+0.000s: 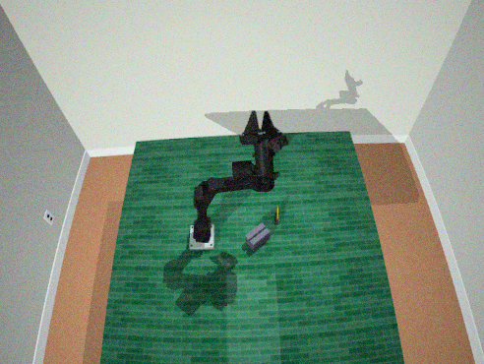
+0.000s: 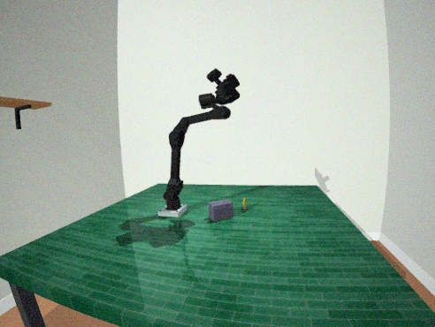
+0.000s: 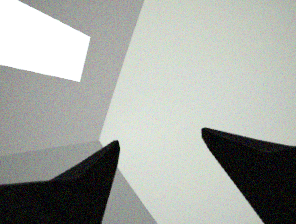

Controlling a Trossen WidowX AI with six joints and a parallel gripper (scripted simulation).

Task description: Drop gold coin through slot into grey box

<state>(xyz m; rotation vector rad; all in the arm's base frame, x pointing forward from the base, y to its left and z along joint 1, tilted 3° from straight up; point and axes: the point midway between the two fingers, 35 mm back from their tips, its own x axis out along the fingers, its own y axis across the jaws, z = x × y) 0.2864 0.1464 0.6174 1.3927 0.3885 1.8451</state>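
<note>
Now: gripper tip 9 cm short of the coin, 1 cm to the left of it and 65 cm above it.
</note>
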